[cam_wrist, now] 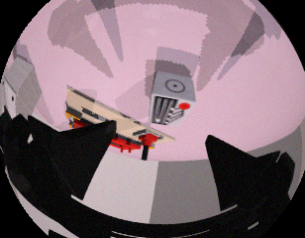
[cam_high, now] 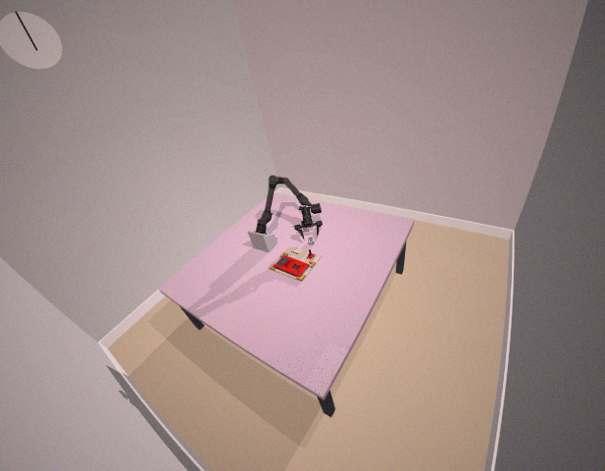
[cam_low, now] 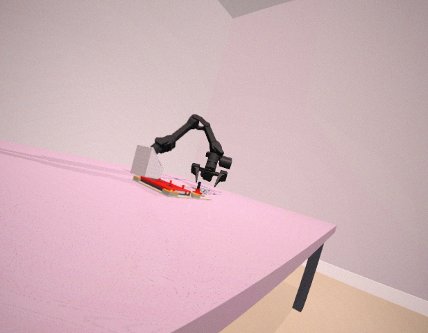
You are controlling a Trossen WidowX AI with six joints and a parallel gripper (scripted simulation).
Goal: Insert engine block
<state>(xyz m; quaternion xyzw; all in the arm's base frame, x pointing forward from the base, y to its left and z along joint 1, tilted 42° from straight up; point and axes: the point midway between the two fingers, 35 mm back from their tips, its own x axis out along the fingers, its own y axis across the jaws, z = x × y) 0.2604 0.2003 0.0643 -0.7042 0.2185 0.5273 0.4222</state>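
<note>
The engine block lies 1 cm behind my gripper tip and 3 cm below it.
</note>
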